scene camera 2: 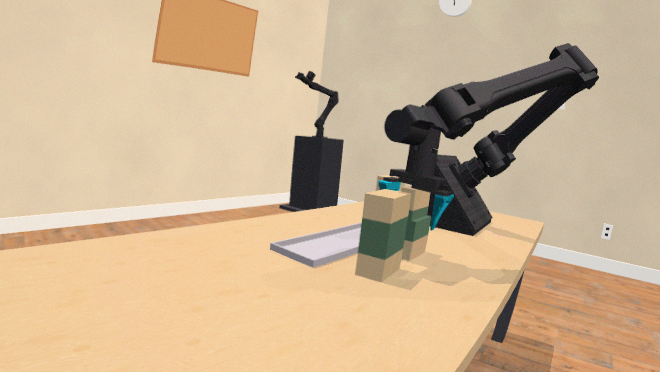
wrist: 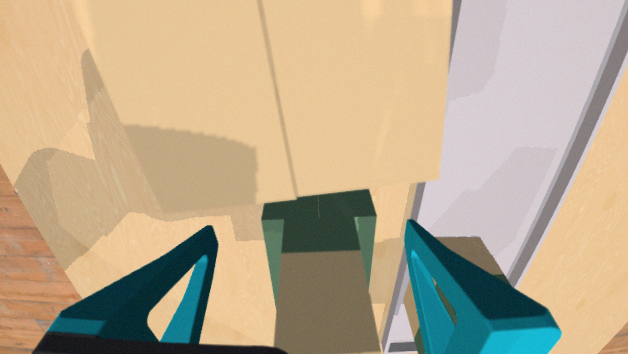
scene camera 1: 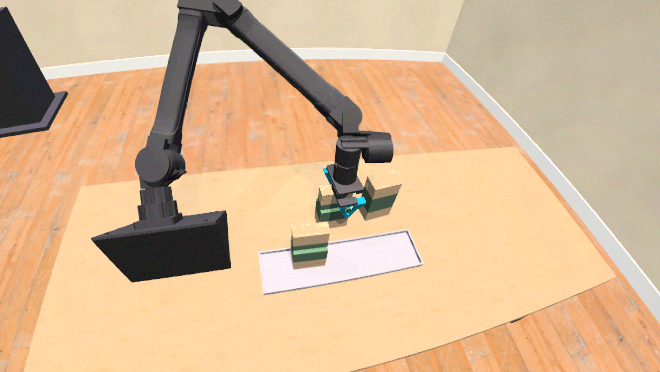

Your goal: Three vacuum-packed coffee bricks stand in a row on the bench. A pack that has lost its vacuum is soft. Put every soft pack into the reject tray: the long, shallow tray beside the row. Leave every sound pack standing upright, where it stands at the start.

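Frame: origin at the arm's base, x ahead, y left, z up, level; millimetres.
Seen in the pictures: gripper, fingertip midpoint: [scene camera 2: 409,224] [wrist: 308,232] [scene camera 1: 340,203]; arm's base, link origin: [scene camera 2: 461,180] [scene camera 1: 160,223].
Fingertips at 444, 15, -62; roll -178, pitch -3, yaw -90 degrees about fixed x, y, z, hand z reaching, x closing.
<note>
Pixels of each thing's middle, then the offset from my fingertips to it, as dx, dy, dz. Level surfaces: height alone.
- coffee brick, body centre: [wrist: 470,344] [scene camera 1: 309,245] -116, -107, +3
- reject tray, body centre: [wrist: 484,180] [scene camera 2: 356,242] [scene camera 1: 341,262] -30, -133, -78
- middle brick, body centre: [wrist: 320,264] [scene camera 2: 412,221] [scene camera 1: 333,205] -23, -4, +1
- right brick, body centre: [scene camera 2: 383,234] [scene camera 1: 378,196] +112, -1, +0
- bench, surface height: dz -70
One coffee brick [scene camera 1: 310,246] [wrist: 467,246] stands upright in the left end of the reject tray [scene camera 1: 370,255] [scene camera 2: 295,255] [wrist: 540,125]; its green band has a raised light strip. The middle brick [scene camera 1: 326,211] [scene camera 2: 418,229] [wrist: 322,295] stands upright on the bench, with a similar band. The right brick [scene camera 1: 382,197] [scene camera 2: 383,237] [wrist: 200,75] stands upright beyond it, with a flat band; its tan top fills much of the wrist view. My gripper [scene camera 1: 340,204] [scene camera 2: 414,210] [wrist: 308,232] is open, its fingers on either side of the middle brick, with gaps in the wrist view. Softness cannot be told.
The arm's black base [scene camera 1: 165,250] [scene camera 2: 465,207] stands on the bench [scene camera 1: 200,325] [scene camera 2: 200,310] to the left of the row in scene camera 1. The right brick stands close beside the gripper. A second small arm stands on a black pedestal [scene camera 2: 317,172] beyond the bench.
</note>
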